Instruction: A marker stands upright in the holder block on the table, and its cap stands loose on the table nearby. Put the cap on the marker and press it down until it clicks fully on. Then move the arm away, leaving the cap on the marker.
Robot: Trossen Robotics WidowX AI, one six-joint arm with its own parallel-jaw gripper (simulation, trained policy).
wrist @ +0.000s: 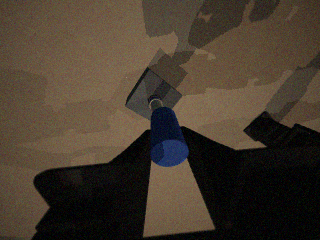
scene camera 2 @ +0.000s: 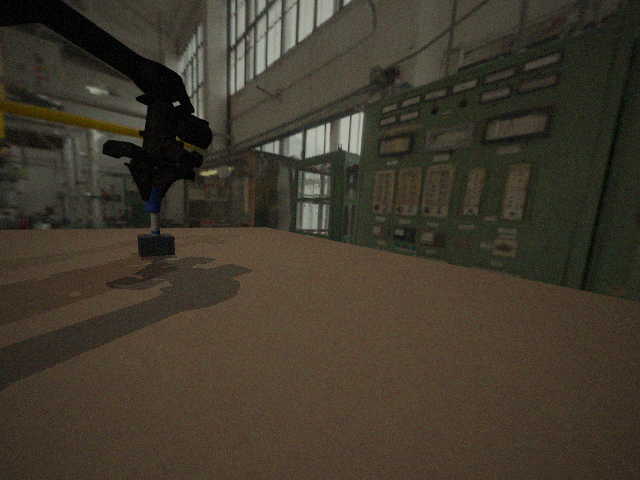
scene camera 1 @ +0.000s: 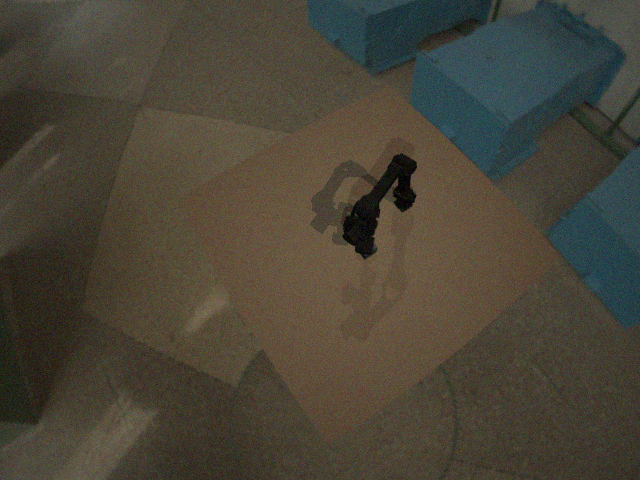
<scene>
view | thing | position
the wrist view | my gripper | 165, 132
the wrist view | blue cap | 168, 148
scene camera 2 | my gripper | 151, 202
</scene>
